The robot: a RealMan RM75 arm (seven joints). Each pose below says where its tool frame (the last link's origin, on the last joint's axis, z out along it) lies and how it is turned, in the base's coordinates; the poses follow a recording.
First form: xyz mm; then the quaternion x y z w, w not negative.
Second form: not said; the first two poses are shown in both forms.
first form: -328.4 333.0 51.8 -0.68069 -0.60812 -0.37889 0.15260
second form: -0.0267 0.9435 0.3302 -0.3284; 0.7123 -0.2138 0.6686 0.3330; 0.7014 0.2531 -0.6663 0.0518; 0 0 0 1
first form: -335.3 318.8 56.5 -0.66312 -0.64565 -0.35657 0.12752
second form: -0.0880 0.9472 0.3082 -0.3353; 0.7654 -0.1337 0.6296 0.3188; 0.6376 0.2913 -0.7132 0.0565; 0 0 0 1
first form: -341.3 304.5 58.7 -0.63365 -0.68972 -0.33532 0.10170
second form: -0.1763 0.9423 0.2847 -0.3413; 0.8059 -0.0279 0.5914 0.3045; 0.5652 0.3337 -0.7544 0.0587; 0 0 0 1
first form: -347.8 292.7 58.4 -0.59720 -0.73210 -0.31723 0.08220
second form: -0.2732 0.9266 0.2585 -0.3478; 0.8223 0.0854 0.5627 0.2927; 0.4993 0.3663 -0.7852 0.0584; 0 0 0 1
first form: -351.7 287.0 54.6 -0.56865 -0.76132 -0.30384 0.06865
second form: -0.3439 0.9076 0.2410 -0.3517; 0.8241 0.1686 0.5407 0.2870; 0.4501 0.3846 -0.8059 0.0546; 0 0 0 1
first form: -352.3 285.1 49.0 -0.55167 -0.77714 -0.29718 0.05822
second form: -0.3845 0.8921 0.2374 -0.3523; 0.8229 0.2147 0.5261 0.2851; 0.4184 0.3977 -0.8166 0.0490; 0 0 0 1
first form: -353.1 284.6 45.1 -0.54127 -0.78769 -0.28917 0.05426
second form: -0.4082 0.8841 0.2276 -0.3531; 0.8213 0.2468 0.5143 0.2846; 0.3985 0.3968 -0.8269 0.0451; 0 0 0 1
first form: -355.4 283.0 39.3 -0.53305 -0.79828 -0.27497 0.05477
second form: -0.4257 0.8812 0.2057 -0.3554; 0.8209 0.2805 0.4974 0.2830; 0.3806 0.3806 -0.8428 0.0393; 0 0 0 1
